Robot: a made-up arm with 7 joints. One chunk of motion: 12 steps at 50 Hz.
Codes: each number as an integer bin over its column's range. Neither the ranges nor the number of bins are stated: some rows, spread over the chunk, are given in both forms.
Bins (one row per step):
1: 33 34 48 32 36 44 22
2: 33 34 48 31 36 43 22
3: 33 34 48 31 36 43 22
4: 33 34 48 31 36 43 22
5: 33 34 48 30 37 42 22
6: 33 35 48 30 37 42 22
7: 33 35 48 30 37 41 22
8: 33 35 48 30 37 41 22
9: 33 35 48 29 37 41 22
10: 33 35 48 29 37 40 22
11: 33 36 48 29 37 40 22
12: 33 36 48 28 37 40 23
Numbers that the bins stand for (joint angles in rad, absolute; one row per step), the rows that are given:
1: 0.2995 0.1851 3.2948 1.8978 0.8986 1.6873 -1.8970
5: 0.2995 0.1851 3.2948 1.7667 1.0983 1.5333 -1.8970
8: 0.2995 0.2511 3.2948 1.7667 1.0983 1.4563 -1.8970
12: 0.2995 0.3171 3.2948 1.6356 1.0983 1.3794 -1.6973
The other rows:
2: 0.2995 0.1851 3.2948 1.8322 0.8986 1.6103 -1.8970
3: 0.2995 0.1851 3.2948 1.8322 0.8986 1.6103 -1.8970
4: 0.2995 0.1851 3.2948 1.8322 0.8986 1.6103 -1.8970
6: 0.2995 0.2511 3.2948 1.7667 1.0983 1.5333 -1.8970
7: 0.2995 0.2511 3.2948 1.7667 1.0983 1.4563 -1.8970
9: 0.2995 0.2511 3.2948 1.7011 1.0983 1.4563 -1.8970
10: 0.2995 0.2511 3.2948 1.7011 1.0983 1.3794 -1.8970
11: 0.2995 0.3171 3.2948 1.7011 1.0983 1.3794 -1.8970

